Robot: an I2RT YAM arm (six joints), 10 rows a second.
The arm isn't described. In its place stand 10 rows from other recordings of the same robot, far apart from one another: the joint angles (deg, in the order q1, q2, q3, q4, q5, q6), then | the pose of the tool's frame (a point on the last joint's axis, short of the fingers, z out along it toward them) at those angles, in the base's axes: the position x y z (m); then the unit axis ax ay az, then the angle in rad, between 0 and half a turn.
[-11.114 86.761 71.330 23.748 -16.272 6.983] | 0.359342, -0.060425, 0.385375, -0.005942, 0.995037, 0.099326, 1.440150
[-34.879 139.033 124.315 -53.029 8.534 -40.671] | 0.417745, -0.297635, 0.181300, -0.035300, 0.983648, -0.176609, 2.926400
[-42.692 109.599 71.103 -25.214 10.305 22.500] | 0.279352, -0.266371, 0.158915, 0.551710, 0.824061, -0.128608, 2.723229
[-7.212 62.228 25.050 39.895 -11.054 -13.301] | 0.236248, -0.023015, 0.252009, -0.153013, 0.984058, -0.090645, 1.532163
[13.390 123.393 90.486 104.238 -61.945 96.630] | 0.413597, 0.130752, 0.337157, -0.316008, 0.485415, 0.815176, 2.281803
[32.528 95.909 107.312 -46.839 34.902 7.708] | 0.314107, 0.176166, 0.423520, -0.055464, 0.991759, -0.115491, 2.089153
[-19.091 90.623 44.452 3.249 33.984 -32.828] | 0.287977, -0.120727, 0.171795, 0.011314, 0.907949, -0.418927, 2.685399
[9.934 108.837 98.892 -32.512 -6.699 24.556] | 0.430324, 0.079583, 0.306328, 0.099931, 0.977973, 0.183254, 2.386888
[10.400 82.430 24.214 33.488 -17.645 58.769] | 0.257024, 0.058144, 0.153398, 0.285181, 0.851920, 0.439208, 2.393395
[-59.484 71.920 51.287 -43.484 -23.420 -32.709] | 0.131549, -0.195316, 0.238318, 0.184947, 0.982507, -0.021806, 2.543544
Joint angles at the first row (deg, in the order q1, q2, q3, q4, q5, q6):
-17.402 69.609 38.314 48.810 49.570 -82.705
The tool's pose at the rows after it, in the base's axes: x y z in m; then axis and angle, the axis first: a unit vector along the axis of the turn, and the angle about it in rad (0 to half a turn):
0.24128, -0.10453, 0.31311, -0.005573, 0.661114, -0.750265, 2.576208
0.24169, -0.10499, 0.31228, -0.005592, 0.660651, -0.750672, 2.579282
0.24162, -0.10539, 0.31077, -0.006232, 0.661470, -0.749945, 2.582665
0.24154, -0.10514, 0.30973, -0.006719, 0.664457, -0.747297, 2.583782
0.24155, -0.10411, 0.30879, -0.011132, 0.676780, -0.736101, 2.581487
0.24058, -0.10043, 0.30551, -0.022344, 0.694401, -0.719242, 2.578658
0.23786, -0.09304, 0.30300, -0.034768, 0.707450, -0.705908, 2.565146
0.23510, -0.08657, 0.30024, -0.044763, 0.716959, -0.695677, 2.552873
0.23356, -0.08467, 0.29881, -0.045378, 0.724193, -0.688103, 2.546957
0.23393, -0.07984, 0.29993, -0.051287, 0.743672, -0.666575, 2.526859
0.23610, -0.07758, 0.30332, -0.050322, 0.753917, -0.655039, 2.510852
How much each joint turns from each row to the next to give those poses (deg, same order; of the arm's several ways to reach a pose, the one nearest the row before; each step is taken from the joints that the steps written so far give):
-0.111 0.160 -0.104 0.121 -0.046 0.000
-0.064 0.237 -0.070 0.362 0.047 -0.175
-0.088 0.085 -0.208 0.034 0.000 0.046
0.054 -0.127 -0.065 -0.732 0.087 0.501
0.201 -0.757 0.401 -3.969 -0.165 2.242
0.679 -1.300 0.043 -5.433 -0.367 2.863
1.394 -1.788 -0.511 -4.092 -0.258 2.078
1.250 -1.481 -0.663 -2.837 -0.173 1.543
0.332 -0.709 -0.108 -2.126 -0.083 1.594
1.042 -0.928 1.381 -6.369 -0.737 4.142
0.590 0.036 1.549 -3.408 -0.325 2.535

